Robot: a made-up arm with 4 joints.
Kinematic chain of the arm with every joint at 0, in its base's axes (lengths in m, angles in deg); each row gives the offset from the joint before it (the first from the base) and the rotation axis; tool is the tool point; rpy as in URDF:
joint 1: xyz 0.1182 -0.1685 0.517 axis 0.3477 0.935 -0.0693
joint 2: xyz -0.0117 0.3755 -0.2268 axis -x
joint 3: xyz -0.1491 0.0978 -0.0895 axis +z
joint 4: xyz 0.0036 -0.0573 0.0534 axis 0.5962 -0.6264 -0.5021
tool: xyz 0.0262 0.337 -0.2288 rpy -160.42 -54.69 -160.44
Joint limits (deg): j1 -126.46..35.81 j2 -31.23..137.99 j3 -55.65..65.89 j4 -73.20..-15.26
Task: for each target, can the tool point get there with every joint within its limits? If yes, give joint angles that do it. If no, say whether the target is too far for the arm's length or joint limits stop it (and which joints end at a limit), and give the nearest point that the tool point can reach.
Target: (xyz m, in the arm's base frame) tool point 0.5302 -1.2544 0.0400
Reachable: no: too far | nearest point 0.4799 -0.4640 0.2167 | short by 0.811 m
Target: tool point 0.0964 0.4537 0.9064
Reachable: no: joint limits stop it (at a limit: joint 1, joint 2, joint 3, joint 4) | nearest point 0.0095 0.1366 0.8249 | short by 0.339 m
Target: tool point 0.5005 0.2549 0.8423
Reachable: no: joint limits stop it (at a limit: joint 1, joint 3, joint 4) | nearest point 0.8142 0.0472 0.7405 | short by 0.390 m
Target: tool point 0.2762 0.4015 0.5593
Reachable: no: joint limits stop it (at a limit: joint 1, joint 2, joint 3, joint 4) | nearest point 0.0103 0.6633 0.3784 | short by 0.415 m
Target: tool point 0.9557 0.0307 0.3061
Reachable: yes | joints -108.03 20.47 -35.24 -35.92
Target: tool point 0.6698 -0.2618 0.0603
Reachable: yes | joints -90.01 37.92 47.64 -32.22
